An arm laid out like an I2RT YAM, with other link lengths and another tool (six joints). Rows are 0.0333 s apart.
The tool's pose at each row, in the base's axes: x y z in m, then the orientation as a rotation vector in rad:
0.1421 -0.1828 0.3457 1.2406 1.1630 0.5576
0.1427 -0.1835 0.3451 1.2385 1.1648 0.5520
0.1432 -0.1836 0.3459 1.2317 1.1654 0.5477
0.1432 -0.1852 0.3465 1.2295 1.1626 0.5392
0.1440 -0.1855 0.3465 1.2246 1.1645 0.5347
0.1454 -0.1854 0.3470 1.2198 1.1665 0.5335
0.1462 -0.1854 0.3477 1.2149 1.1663 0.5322
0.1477 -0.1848 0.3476 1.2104 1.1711 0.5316
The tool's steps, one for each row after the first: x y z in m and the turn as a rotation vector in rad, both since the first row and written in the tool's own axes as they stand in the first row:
-0.0002 -0.0006 0.0009 0.0011 -0.0018 -0.0051
-0.0004 0.0002 0.0013 -0.0024 -0.0037 -0.0116
-0.0019 0.0003 0.0019 -0.0023 -0.0106 -0.0167
-0.0019 0.0004 0.0028 -0.0037 -0.0116 -0.0227
-0.0015 0.0012 0.0040 -0.0061 -0.0108 -0.0268
-0.0015 0.0021 0.0046 -0.0094 -0.0116 -0.0302
-0.0004 0.0025 0.0057 -0.0106 -0.0083 -0.0348

